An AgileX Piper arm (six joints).
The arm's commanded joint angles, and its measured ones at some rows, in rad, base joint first. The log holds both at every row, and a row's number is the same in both.
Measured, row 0: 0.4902, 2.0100, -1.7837, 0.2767, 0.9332, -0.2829
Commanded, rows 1 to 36: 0.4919, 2.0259, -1.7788, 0.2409, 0.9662, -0.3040; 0.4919, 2.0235, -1.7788, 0.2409, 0.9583, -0.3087; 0.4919, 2.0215, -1.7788, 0.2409, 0.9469, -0.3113; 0.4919, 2.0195, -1.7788, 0.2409, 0.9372, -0.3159; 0.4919, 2.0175, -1.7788, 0.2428, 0.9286, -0.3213; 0.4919, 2.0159, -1.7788, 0.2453, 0.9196, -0.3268; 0.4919, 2.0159, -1.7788, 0.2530, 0.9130, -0.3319; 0.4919, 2.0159, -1.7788, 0.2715, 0.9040, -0.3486; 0.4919, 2.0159, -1.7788, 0.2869, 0.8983, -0.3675; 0.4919, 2.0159, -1.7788, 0.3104, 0.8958, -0.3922; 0.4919, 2.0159, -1.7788, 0.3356, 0.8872, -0.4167; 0.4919, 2.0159, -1.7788, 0.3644, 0.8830, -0.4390; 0.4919, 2.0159, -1.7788, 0.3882, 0.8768, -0.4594; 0.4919, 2.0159, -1.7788, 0.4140, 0.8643, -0.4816; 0.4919, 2.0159, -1.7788, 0.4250, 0.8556, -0.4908; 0.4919, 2.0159, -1.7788, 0.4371, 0.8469, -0.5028; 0.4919, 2.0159, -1.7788, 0.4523, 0.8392, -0.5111; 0.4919, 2.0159, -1.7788, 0.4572, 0.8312, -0.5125; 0.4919, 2.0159, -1.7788, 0.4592, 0.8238, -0.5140; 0.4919, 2.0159, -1.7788, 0.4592, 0.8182, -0.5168; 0.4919, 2.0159, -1.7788, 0.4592, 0.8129, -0.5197; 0.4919, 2.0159, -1.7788, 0.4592, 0.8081, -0.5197; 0.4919, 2.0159, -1.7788, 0.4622, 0.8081, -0.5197; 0.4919, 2.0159, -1.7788, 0.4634, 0.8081, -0.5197; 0.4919, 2.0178, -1.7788, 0.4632, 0.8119, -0.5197; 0.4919, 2.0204, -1.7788, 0.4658, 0.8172, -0.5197; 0.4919, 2.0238, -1.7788, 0.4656, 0.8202, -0.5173; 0.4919, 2.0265, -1.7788, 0.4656, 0.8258, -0.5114; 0.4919, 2.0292, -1.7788, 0.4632, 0.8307, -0.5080; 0.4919, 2.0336, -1.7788, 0.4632, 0.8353, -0.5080; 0.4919, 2.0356, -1.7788, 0.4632, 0.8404, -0.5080; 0.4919, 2.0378, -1.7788, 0.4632, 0.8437, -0.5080; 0.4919, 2.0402, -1.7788, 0.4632, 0.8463, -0.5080; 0.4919, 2.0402, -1.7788, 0.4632, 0.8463, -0.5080; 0.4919, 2.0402, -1.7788, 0.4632, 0.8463, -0.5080; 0.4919, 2.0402, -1.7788, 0.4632, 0.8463, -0.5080
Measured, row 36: 0.4902, 2.0399, -1.7806, 0.4625, 0.8360, -0.5083
